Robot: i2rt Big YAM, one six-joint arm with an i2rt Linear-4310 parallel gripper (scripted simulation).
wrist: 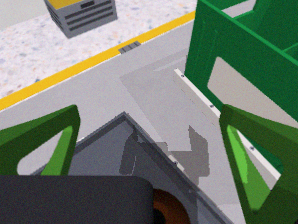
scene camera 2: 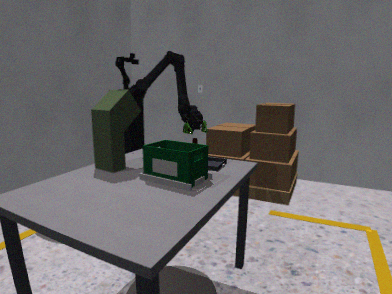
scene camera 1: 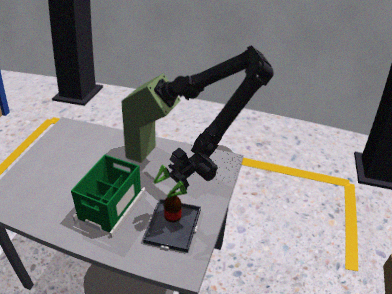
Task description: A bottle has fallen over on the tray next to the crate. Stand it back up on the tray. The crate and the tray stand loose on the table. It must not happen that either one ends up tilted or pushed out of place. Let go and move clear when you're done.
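Observation:
There is a green crate, and I can see it at [scene camera 1: 95, 184], at [wrist: 238, 61] and at [scene camera 2: 185, 162]. A dark tray [scene camera 1: 176, 236] is in sight too. As for my own gripper [wrist: 149, 112], I see it as well.

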